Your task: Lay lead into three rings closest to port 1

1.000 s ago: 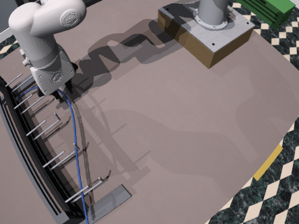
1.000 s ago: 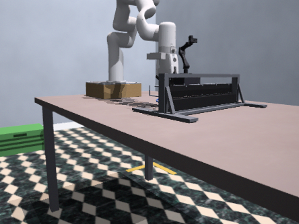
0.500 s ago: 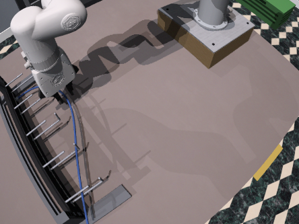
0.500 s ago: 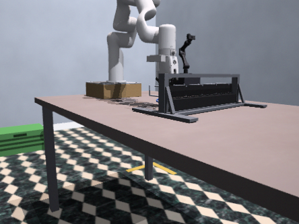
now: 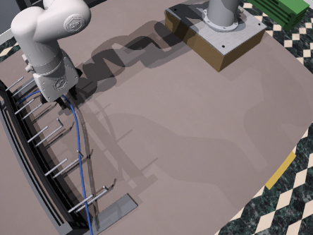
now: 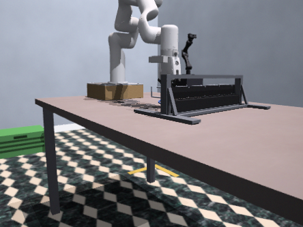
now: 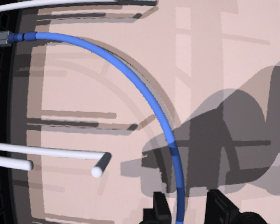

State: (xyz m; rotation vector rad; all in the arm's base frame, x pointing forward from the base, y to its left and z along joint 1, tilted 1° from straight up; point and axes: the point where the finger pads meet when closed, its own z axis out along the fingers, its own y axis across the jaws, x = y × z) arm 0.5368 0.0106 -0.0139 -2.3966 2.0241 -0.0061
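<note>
Now: hand 16 cm short of the rack and 8 cm to the right of it.
</note>
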